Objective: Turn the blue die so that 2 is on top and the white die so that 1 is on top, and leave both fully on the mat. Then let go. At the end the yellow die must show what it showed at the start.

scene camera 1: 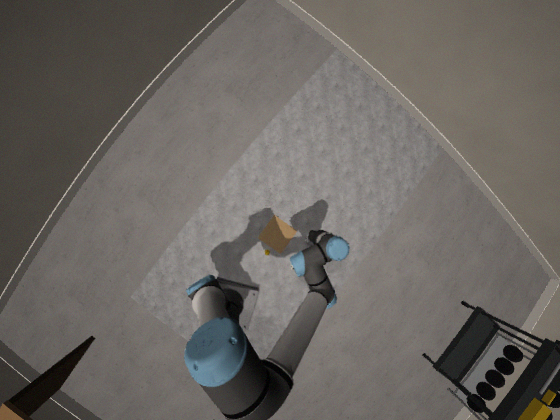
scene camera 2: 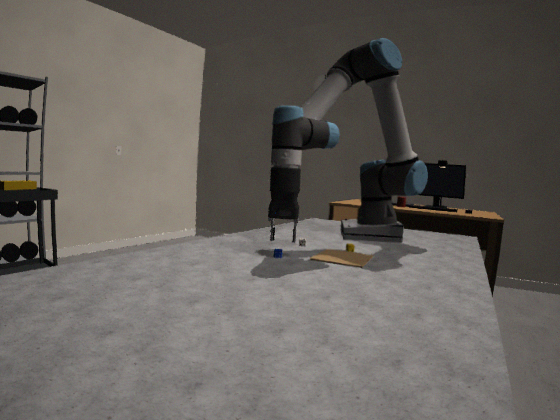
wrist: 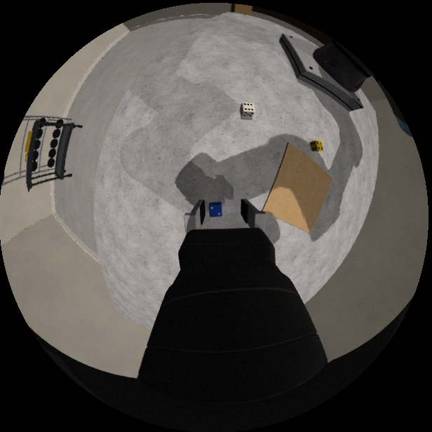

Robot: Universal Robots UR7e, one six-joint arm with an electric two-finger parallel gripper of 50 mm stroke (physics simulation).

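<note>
The blue die (scene camera 2: 278,253) (wrist: 215,209) lies on the table off the tan mat (scene camera 1: 276,237) (scene camera 2: 342,258) (wrist: 305,185); its pips are small and its top number is unclear. My gripper (scene camera 2: 283,241) (wrist: 222,206) is open and empty, pointing down above the blue die, which shows between the fingers in the wrist view, nearer the left one. The white die (scene camera 2: 302,242) (wrist: 247,108) lies off the mat with six pips on top. The yellow die (scene camera 1: 267,252) (scene camera 2: 350,247) (wrist: 317,146) lies just off a mat edge; its top number is hard to read. The arm hides the blue die in scene camera 1.
The robot base plate (scene camera 1: 248,312) (scene camera 2: 372,231) (wrist: 320,82) stands on the grey table (scene camera 2: 250,340), beyond the white and yellow dice as seen from scene camera 2. A desk with a monitor (scene camera 2: 445,180) and a rack (scene camera 2: 44,135) stand away from the table.
</note>
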